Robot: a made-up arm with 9 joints.
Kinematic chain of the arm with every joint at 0, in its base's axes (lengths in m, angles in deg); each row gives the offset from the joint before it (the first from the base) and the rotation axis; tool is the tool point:
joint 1: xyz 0 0 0.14 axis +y
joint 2: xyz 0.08 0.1 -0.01 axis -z
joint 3: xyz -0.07 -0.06 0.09 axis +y
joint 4: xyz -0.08 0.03 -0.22 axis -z
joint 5: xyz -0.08 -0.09 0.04 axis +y
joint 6: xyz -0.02 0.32 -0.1 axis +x
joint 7: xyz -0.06 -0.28 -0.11 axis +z
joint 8: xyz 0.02 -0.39 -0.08 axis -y
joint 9: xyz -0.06 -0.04 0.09 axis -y
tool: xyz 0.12 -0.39 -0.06
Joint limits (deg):
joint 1: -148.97..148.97
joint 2: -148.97..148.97
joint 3: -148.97..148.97
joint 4: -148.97..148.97
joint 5: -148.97..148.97
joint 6: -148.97..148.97
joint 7: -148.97..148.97
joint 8: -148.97..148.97
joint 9: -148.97..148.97
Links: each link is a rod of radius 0.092 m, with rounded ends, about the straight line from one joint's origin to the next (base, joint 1, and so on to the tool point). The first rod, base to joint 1, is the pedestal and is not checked.
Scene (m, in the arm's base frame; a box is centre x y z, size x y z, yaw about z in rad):
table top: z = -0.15
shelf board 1: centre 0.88 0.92 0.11 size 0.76 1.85 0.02 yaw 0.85
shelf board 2: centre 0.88 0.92 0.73 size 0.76 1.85 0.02 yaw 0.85
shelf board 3: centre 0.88 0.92 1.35 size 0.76 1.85 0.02 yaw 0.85
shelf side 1: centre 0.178 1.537 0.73 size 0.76 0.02 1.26 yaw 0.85
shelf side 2: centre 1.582 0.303 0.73 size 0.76 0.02 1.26 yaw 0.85
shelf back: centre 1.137 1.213 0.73 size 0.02 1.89 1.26 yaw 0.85
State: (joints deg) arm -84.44 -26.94 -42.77 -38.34 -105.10 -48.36 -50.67 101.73 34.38
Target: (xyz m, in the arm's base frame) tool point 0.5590 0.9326 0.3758
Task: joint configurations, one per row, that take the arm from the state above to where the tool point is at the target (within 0.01 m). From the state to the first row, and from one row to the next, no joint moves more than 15 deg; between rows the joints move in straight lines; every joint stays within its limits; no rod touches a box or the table.
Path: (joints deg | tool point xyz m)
1: -87.76 -35.31 -35.93 -23.74 -91.15 -52.17 -58.35 93.00 47.85 | 0.9553 -0.0647 0.6443
2: -91.09 -43.68 -29.10 -9.14 -77.20 -55.98 -66.03 84.28 61.33 | 1.0529 -0.1311 0.3623
3: -94.41 -52.05 -22.26 5.47 -63.25 -59.79 -73.70 75.55 74.80 | 1.0515 -0.2085 0.0850
4: -89.80 -55.62 -27.08 3.87 -70.43 -58.34 -81.76 87.59 77.05 | 1.0635 0.0672 0.2248
5: -85.19 -59.20 -31.91 2.28 -77.62 -56.89 -89.82 99.62 79.30 | 0.9830 0.3523 0.3124
6: -80.57 -62.77 -36.73 0.69 -84.81 -55.44 -97.88 111.66 81.54 | 0.8190 0.6062 0.3533
7: -75.96 -66.34 -41.56 -0.90 -91.99 -53.99 -105.95 123.69 83.79 | 0.5911 0.7973 0.3621
8: -73.45 -67.14 -46.14 -11.78 -99.37 -57.06 -95.62 117.84 72.25 | 0.5800 0.8320 0.3457
9: -70.95 -67.94 -50.73 -22.66 -106.74 -60.14 -85.29 111.99 60.71 | 0.5734 0.8652 0.3424
10: -68.44 -68.74 -55.31 -33.54 -114.12 -63.22 -74.96 106.13 49.17 | 0.5676 0.8986 0.3525
11: -65.94 -69.53 -59.90 -44.42 -121.49 -66.29 -64.63 100.28 37.63 | 0.5589 0.9326 0.3759

